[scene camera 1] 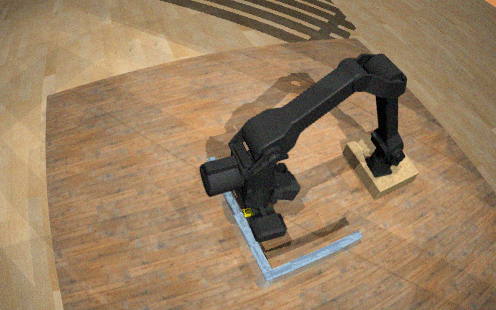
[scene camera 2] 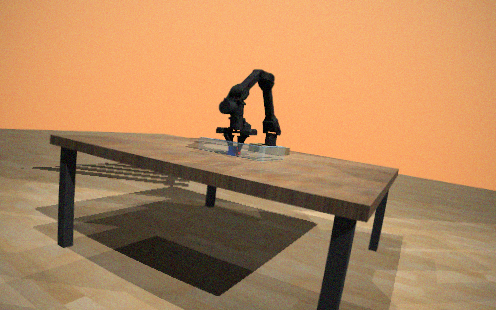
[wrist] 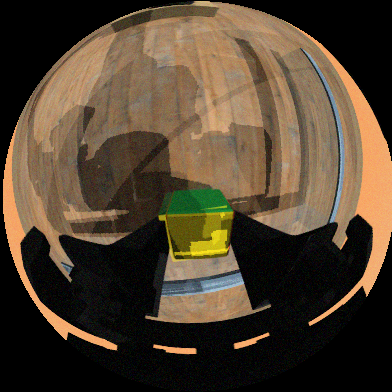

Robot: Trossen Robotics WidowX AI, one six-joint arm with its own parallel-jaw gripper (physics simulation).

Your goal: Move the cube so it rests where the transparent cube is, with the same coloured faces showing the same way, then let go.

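Places are measured from the arm's base along level axes (x right, y ahead, z up), in millimetres.
Pixels of known places: gripper, between the fingertips: [scene camera 1: 253, 220] [wrist: 198, 214]; arm's base, origin of its link: [scene camera 1: 378, 166] [scene camera 2: 270, 145].
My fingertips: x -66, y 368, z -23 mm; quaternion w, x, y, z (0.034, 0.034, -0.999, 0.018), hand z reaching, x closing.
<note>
For each thing: its top centre in the pictures, then the offset to it from my fingertips. Level surfaces: height alone.
- solid cube, centre of its top: [wrist: 203, 240] [scene camera 1: 252, 215] dx +0, dy +5, dz +26 mm
- transparent cube, centre of its top: [wrist: 196, 237] dx +4, dy +6, dz +21 mm
- wooden table, height of its surface: dz -19 mm
The solid cube [scene camera 1: 247, 212] [scene camera 2: 232, 149] [wrist: 199, 236] shows green and yellow faces in the wrist view, a yellow patch in scene camera 1 and blue with a little red in scene camera 2. My gripper [scene camera 2: 234, 146] [wrist: 198, 214] points down and is shut on the cube, one finger on each side. The transparent cube [wrist: 164, 204] almost coincides with the solid one; a thin green and yellow strip of it shows past the solid cube's upper left edge in the wrist view. Whether the solid cube touches the table is hard to tell.
A low see-through wall with a light blue top runs close beside the cube [scene camera 1: 255, 248] [wrist: 200, 286]. A second such wall [scene camera 1: 315, 255] [wrist: 342, 150] meets it at a corner. The arm's base stands on a pale block [scene camera 1: 396, 185] on the wooden table [scene camera 1: 125, 200] [scene camera 2: 150, 152].
</note>
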